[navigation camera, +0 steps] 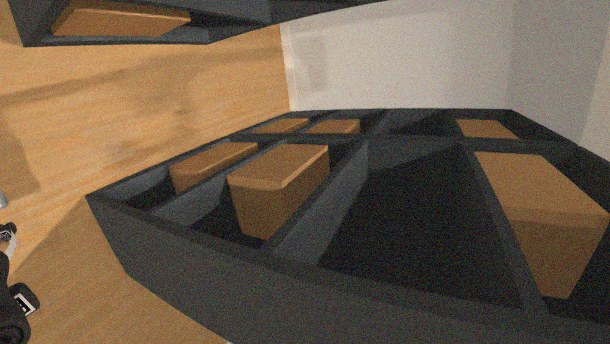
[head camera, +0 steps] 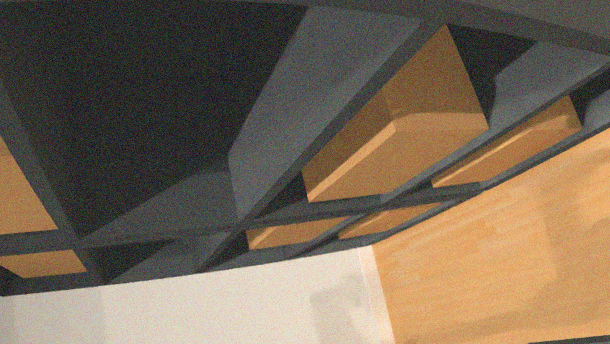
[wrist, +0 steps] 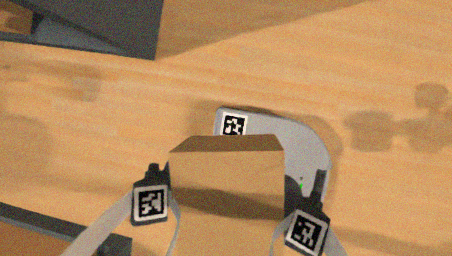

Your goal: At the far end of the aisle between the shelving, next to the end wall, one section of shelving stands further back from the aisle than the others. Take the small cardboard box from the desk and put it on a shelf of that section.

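Frame: origin at the robot's base, x right, y back, z down, level; centimetres.
Seen in the pictures: gripper, between the fingertips: point(wrist: 233, 183).
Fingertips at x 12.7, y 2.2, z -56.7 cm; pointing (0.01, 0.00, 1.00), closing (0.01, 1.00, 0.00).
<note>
A point is followed by its place in that frame.
The small cardboard box point(wrist: 227, 172) @[y 1.8, x 15.0, z -62.0 cm] is between the two fingers in the wrist view, above the robot's base, with a finger pad close against each side. My gripper point(wrist: 233, 183) @[y 2.2, x 12.7, z -56.7 cm] is shut on it. A shelving row point(head camera: 270, 120) @[y -79.6, x 40.4, z -99.1 cm] point(navigation camera: 210, 270) @[y -28.3, x 35.9, z -81.9 cm] with several compartments runs up to the white end wall point(head camera: 200, 305) @[y -215.3, x 15.0, z -98.4 cm] point(navigation camera: 400, 60) @[y -215.6, x -8.5, z -106.7 cm]. Its far section, beside the wall, shows beyond the nearer one in the head and navigation views. I cannot tell surely which section stands further back. The desk does not show in these views.
Another shelving unit point(navigation camera: 240, 15) @[y -93.3, x -33.0, z -53.4 cm] stands across the wooden floor point(navigation camera: 125, 100) @[y -60.8, x -6.8, z 0.0 cm] at upper left in the navigation view. Large cardboard boxes point(head camera: 425, 140) @[y -71.1, x 30.4, z -69.1 cm] point(navigation camera: 280, 185) @[y -66.1, x 31.7, z -79.7 cm] fill several compartments. The wrist view shows the grey base point(wrist: 295, 145) @[y 15.7, x 10.9, z -16.0 cm], with shelving corners at upper left point(wrist: 125, 30) @[y -28.4, x 31.6, z -19.9 cm] and lower left.
</note>
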